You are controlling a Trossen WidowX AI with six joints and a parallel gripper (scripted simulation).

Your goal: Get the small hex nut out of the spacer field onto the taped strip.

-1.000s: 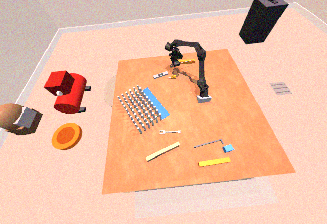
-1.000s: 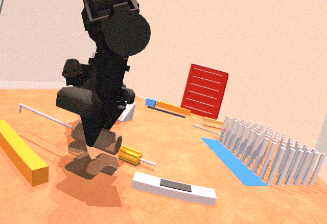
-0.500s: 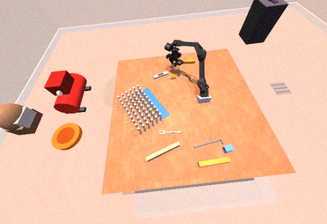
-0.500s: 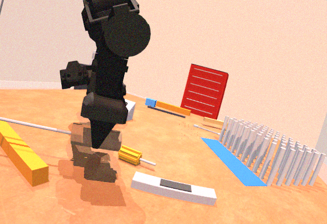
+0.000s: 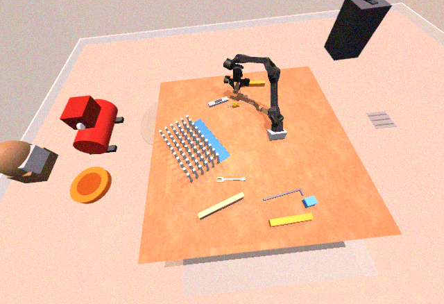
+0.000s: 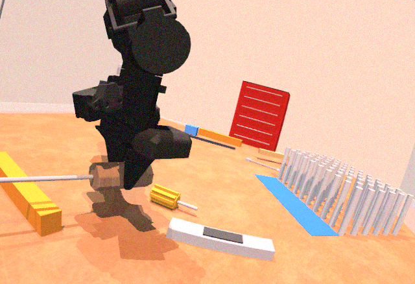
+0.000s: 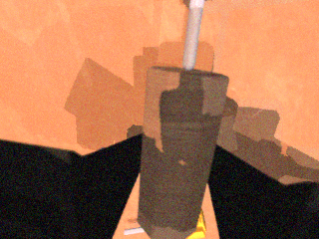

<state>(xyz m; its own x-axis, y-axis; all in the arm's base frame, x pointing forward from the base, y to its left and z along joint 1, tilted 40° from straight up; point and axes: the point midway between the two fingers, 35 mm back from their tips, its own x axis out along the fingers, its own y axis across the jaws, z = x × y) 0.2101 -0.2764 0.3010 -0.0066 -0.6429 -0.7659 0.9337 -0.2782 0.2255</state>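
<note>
Now: the wooden-handled tool 4 cm behind my gripper tip, 10 cm to the right of it and 1 cm above it. Round my gripper tip: hex nut: 40 cm ahead, 42 cm to the left, 6 cm below; blue taped strip: 25 cm ahead, 38 cm to the left, 6 cm below; yellow-handled screwdriver: 3 cm ahead, 11 cm to the left, 4 cm below.
</note>
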